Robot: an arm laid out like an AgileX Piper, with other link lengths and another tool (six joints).
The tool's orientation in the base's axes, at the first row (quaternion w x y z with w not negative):
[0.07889, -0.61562, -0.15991, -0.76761]
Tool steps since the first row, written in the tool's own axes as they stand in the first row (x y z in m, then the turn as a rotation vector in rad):
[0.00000, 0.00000, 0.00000, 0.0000, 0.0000, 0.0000]
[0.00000, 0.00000, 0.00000, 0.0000, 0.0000, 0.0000]
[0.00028, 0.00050, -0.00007, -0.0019, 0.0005, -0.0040]
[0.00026, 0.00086, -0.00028, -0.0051, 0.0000, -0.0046]
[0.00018, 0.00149, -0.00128, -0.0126, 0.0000, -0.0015]
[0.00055, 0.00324, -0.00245, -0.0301, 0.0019, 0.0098]
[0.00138, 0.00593, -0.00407, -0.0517, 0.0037, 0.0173]
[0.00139, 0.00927, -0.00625, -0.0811, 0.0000, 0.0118]
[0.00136, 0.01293, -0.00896, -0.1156, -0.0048, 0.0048]
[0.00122, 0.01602, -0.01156, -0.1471, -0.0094, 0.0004]
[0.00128, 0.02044, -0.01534, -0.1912, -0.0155, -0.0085]
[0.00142, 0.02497, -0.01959, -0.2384, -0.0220, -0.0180]
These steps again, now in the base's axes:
[0.00000, 0.00000, 0.00000, 0.0000, 0.0000, 0.0000]
[0.00000, 0.00000, 0.00000, 0.0000, 0.0000, 0.0000]
[0.00003, -0.00047, 0.00033, -0.0031, -0.0020, -0.0025]
[-0.00004, -0.00088, 0.00033, -0.0031, -0.0020, -0.0058]
[-0.00074, -0.00182, 0.00015, 0.0015, -0.0015, -0.0125]
[-0.00135, -0.00383, 0.00055, 0.0165, -0.0007, -0.0271]
[-0.00217, -0.00684, 0.00144, 0.0290, -0.0015, -0.0463]
[-0.00312, -0.01072, 0.00153, 0.0295, -0.0021, -0.0764]
[-0.00444, -0.01507, 0.00153, 0.0294, -0.0026, -0.1120]
[-0.00582, -0.01887, 0.00135, 0.0312, -0.0022, -0.1441]
[-0.00790, -0.02430, 0.00135, 0.0311, -0.0029, -0.1895]
[-0.01041, -0.02999, 0.00134, 0.0312, -0.0036, -0.2380]

